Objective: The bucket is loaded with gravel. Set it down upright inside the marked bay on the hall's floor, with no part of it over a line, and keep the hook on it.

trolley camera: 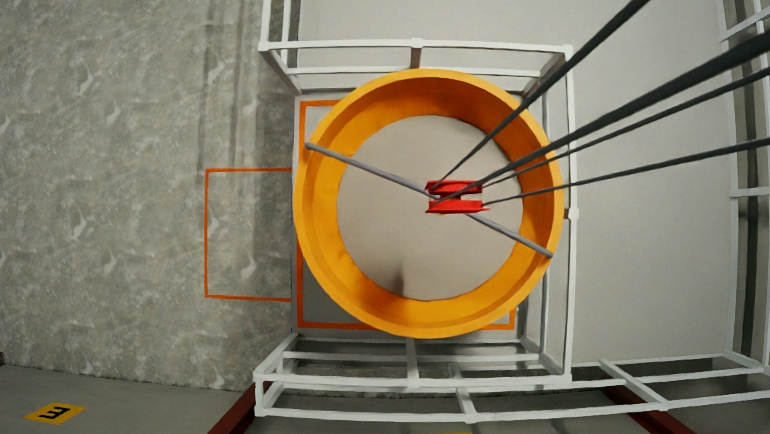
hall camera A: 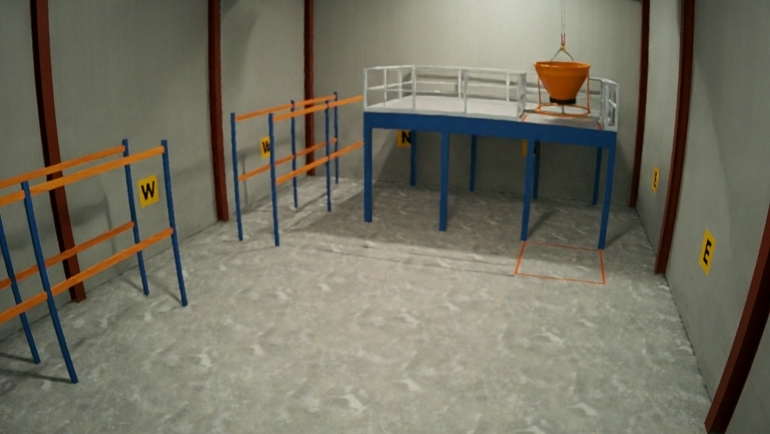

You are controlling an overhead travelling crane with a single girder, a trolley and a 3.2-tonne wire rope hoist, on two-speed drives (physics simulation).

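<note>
The orange bucket (hall camera A: 562, 80) (trolley camera: 319, 215) hangs upright over the raised platform at the back right, its base ring near deck level; any gap below is hard to tell. A grey surface fills its middle in the trolley view. My hook (hall camera A: 562, 48) (trolley camera: 455, 197) is on the bucket's grey bail, with the ropes running up from the red block. The marked bay on the floor (hall camera A: 560, 279) (trolley camera: 205, 231) is an orange outline in front of the platform. Its right part is hidden behind the platform edge in the trolley view.
The blue platform (hall camera A: 404, 119) carries white railings (hall camera A: 414, 88) (trolley camera: 572, 296) around the bucket on three sides. Another orange outline (trolley camera: 300, 291) lies on its deck under the bucket. Blue and orange racks (hall camera A: 273, 177) (hall camera A: 175, 258) stand along the left wall. The right wall is beside the floor bay.
</note>
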